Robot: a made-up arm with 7 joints. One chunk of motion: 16 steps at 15 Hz.
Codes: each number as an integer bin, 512 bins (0 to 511) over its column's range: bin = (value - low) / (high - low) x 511, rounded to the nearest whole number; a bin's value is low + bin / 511 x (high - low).
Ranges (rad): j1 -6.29..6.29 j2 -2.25..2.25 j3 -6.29..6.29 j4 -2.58..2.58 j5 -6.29..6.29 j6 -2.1..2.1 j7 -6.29..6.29
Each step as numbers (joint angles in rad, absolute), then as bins.
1 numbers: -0.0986 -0.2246 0.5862 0.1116 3.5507 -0.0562 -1.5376
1 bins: 251 230 279 267 400 249 193
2 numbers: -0.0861 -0.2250 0.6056 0.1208 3.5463 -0.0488 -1.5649
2 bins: 252 230 280 267 400 250 192
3 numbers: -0.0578 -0.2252 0.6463 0.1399 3.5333 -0.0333 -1.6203
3 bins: 253 230 282 269 399 251 190
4 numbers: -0.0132 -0.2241 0.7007 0.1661 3.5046 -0.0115 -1.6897
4 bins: 255 230 284 272 398 254 187
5 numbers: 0.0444 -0.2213 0.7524 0.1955 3.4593 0.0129 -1.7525
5 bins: 257 230 286 275 396 257 184
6 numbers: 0.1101 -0.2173 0.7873 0.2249 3.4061 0.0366 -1.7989
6 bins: 260 231 287 278 394 260 182
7 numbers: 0.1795 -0.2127 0.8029 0.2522 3.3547 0.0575 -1.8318
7 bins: 263 231 288 280 392 262 181
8 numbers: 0.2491 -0.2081 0.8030 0.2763 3.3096 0.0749 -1.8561
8 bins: 266 232 288 283 390 265 180
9 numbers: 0.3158 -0.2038 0.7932 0.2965 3.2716 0.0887 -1.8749
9 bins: 268 232 288 285 388 266 179
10 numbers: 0.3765 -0.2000 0.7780 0.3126 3.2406 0.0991 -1.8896
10 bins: 271 233 287 286 387 268 179
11 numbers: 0.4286 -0.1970 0.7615 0.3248 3.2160 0.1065 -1.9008
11 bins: 273 233 286 288 386 268 178
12 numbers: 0.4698 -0.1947 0.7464 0.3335 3.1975 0.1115 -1.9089
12 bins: 275 233 286 289 385 269 178
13 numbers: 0.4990 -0.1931 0.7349 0.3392 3.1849 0.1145 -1.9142
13 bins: 276 234 285 289 385 269 178
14 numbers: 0.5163 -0.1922 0.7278 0.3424 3.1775 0.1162 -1.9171
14 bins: 276 234 285 289 385 270 178
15 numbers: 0.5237 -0.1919 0.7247 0.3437 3.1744 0.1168 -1.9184
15 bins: 277 234 285 290 384 270 178
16 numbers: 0.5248 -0.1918 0.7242 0.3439 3.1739 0.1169 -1.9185
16 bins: 277 234 285 290 384 270 178
